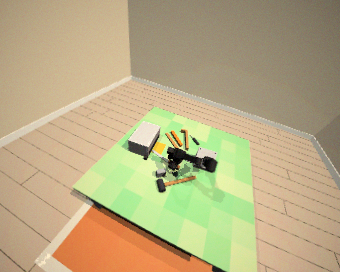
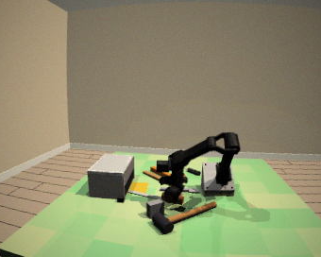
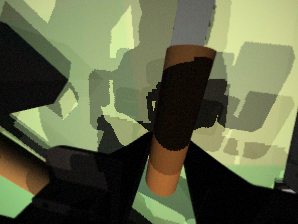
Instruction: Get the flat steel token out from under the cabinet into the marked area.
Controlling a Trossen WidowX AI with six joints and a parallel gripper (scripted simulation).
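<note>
My gripper tip is 130 mm to the left of the flat grey tool and 40 mm past it. From my gripper tip the other things lie so: small grey block (130 mm to the left, 90 mm ahead, 30 mm above); then steel token (380 mm ahead, 140 mm to the right).
</note>
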